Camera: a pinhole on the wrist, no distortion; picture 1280 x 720 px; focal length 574.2 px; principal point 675.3 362.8 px. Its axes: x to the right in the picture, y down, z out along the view. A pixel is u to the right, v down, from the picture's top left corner.
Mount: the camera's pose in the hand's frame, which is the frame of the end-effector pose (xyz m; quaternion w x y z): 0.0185 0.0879 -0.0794 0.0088 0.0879 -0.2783 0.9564
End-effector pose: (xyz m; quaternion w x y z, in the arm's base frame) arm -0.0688 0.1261 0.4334 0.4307 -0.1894 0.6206 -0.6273
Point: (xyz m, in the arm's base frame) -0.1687 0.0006 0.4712
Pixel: 358 651
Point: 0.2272 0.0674 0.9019
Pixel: 1057 548
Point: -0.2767 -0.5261 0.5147
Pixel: 143 422
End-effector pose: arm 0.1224 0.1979 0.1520 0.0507 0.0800 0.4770 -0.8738
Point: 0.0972 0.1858 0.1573
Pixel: 738 477
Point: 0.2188 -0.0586 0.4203
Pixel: 1005 243
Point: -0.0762 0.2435 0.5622
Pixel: 637 653
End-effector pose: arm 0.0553 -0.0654 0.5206 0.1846 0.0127 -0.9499 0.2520
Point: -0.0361 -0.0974 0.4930
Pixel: 596 348
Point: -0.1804 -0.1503 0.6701
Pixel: 84 663
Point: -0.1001 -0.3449 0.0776
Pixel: 840 118
